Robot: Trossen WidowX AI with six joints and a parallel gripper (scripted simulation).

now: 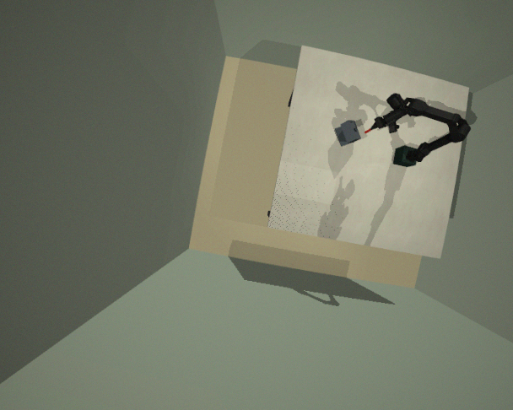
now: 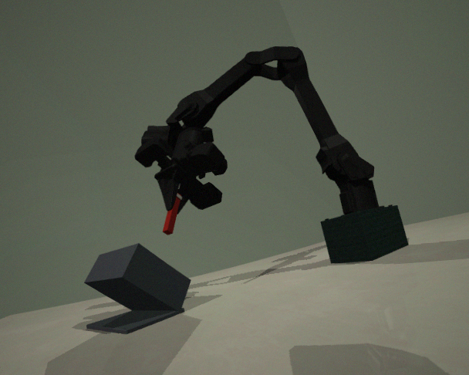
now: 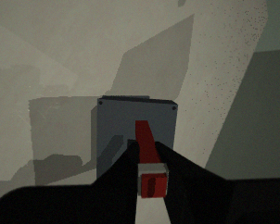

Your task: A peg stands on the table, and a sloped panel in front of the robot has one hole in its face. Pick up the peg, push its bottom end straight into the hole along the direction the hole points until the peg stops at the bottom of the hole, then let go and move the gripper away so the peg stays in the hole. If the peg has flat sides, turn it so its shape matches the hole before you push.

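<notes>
The grey sloped panel block is 8 cm ahead of my gripper tip, 1 cm to the left of it and 10 cm below it. Round my gripper tip: red peg (1 cm behind, 1 cm to the right, 1 cm above); then flat grey plate (9 cm ahead, 2 cm to the left, 16 cm below).
</notes>
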